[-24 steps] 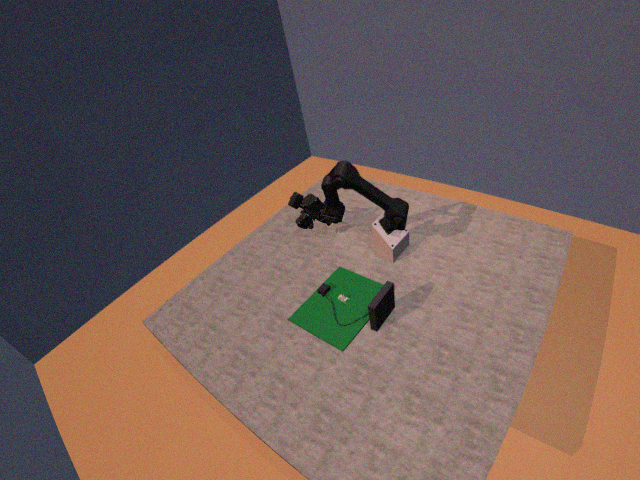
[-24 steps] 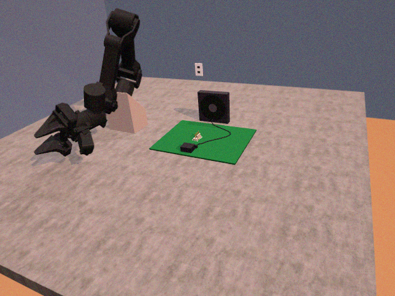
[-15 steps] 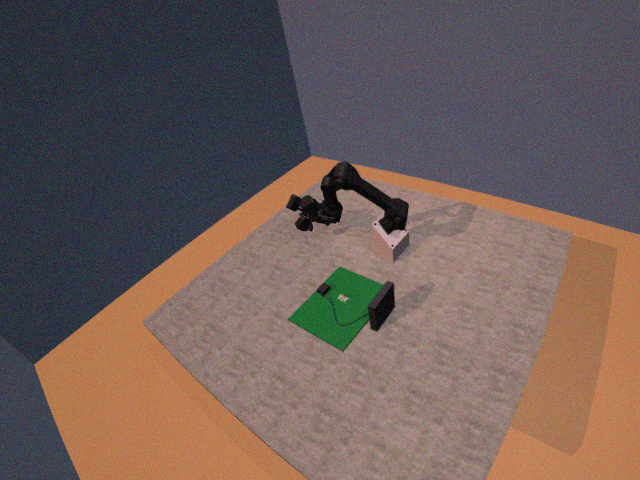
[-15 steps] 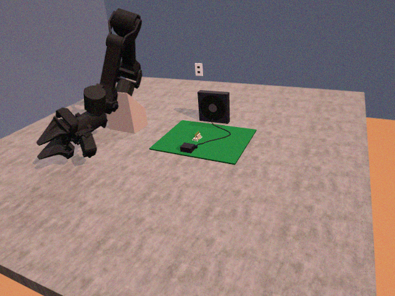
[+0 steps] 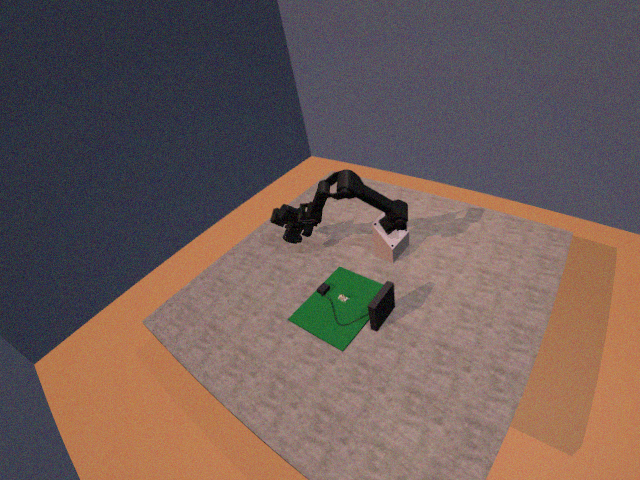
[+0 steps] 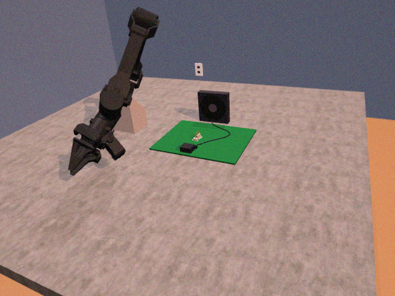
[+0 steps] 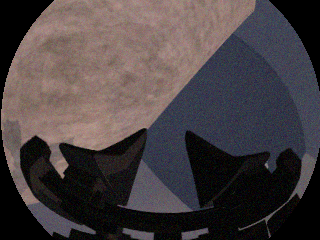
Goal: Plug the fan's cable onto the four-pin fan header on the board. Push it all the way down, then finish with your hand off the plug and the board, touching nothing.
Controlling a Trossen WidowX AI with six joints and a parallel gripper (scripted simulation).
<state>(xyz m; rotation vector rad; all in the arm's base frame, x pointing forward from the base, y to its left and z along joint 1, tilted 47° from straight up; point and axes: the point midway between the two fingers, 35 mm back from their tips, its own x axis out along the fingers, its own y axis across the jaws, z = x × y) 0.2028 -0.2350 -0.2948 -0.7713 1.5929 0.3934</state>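
The black plug is 35 cm to the left of my gripper tip, 12 cm ahead of it and 8 cm below it. Also, from my gripper tip: black fan: 59 cm to the left, 8 cm ahead, 3 cm below; then green board: 44 cm to the left, 13 cm ahead, 11 cm below.
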